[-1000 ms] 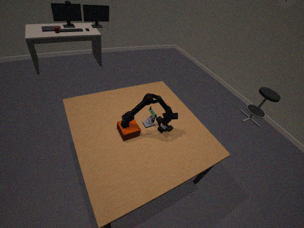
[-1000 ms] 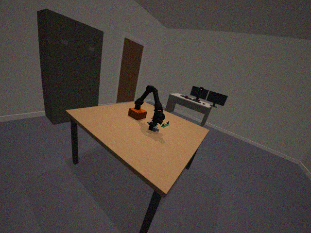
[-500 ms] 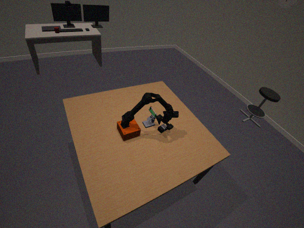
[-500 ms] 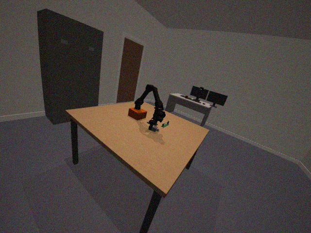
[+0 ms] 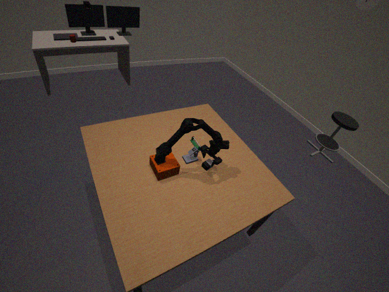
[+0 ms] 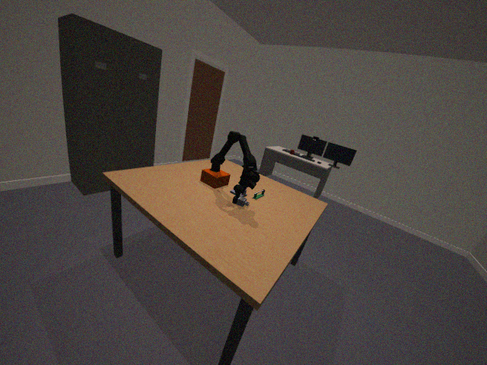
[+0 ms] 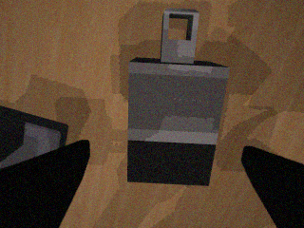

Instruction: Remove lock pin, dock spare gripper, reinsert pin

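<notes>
The spare gripper is 20 mm ahead of my gripper tip and 30 mm below it. Round my gripper tip: grey mount: 60 mm behind, 120 mm to the left; green holder: 60 mm ahead, 230 mm to the left, 30 mm below.
</notes>
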